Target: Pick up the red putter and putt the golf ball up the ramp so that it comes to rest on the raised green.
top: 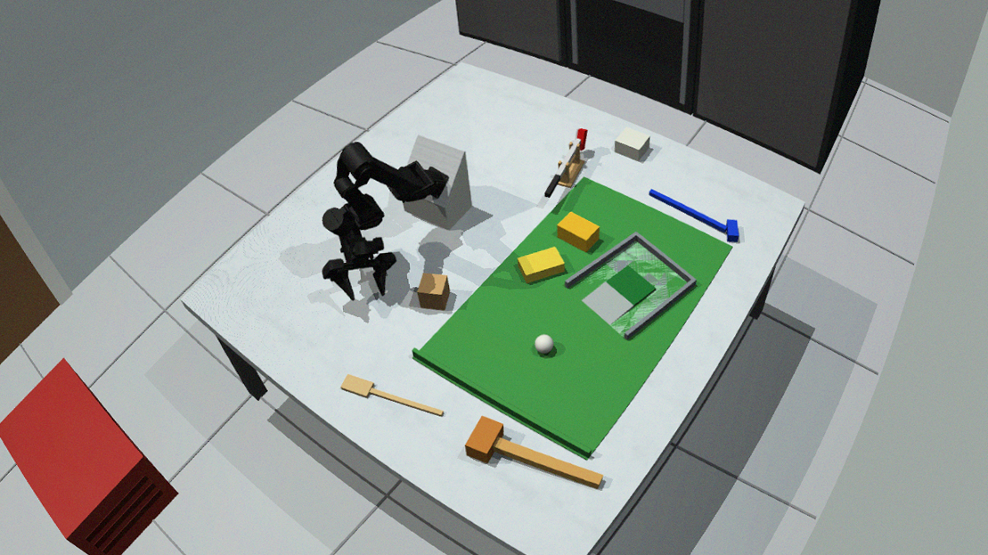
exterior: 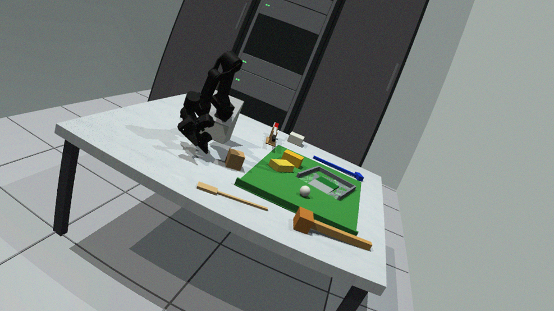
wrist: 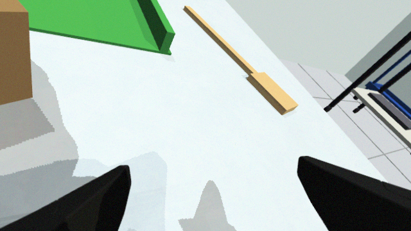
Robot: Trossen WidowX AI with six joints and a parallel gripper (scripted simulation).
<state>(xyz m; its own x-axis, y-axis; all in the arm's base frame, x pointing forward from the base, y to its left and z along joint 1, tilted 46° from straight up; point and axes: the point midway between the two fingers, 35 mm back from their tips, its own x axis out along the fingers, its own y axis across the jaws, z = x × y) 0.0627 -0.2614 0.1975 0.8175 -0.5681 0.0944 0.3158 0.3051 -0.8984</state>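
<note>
Now: gripper tip 10 cm short of the tan cube, 12 cm to the right of it and 2 cm above it. From my gripper tip the other things lie so: green mat (40 cm ahead, 34 cm to the left, 5 cm below); wooden paddle (19 cm ahead, 16 cm to the right, 5 cm below); white golf ball (40 cm ahead, 16 cm to the left, 3 cm below).
</note>
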